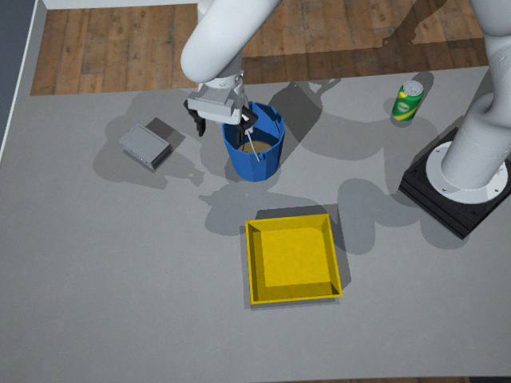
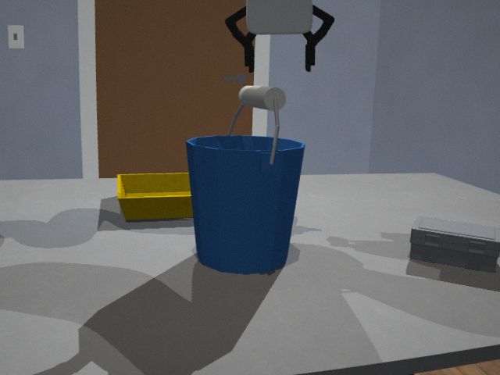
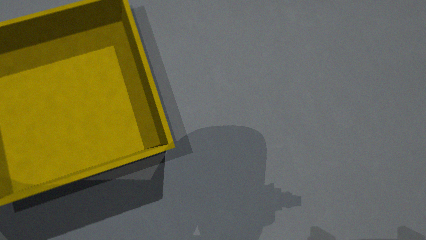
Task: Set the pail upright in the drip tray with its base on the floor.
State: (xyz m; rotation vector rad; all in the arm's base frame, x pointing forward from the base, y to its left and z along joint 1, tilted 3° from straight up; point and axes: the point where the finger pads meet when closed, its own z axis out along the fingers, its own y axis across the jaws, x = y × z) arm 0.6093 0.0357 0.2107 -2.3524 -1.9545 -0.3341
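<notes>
Right now my hand is 100 mm to the left of the pail handle, 80 mm above it and 50 mm past it. From my hand the other things lie so: grey case 270 mm ahead, 260 mm below, 130 mm to the right; blue pail 140 mm below, 100 mm to the right, 60 mm behind; yellow drip tray 270 mm below, 210 mm to the left, 180 mm behind.
</notes>
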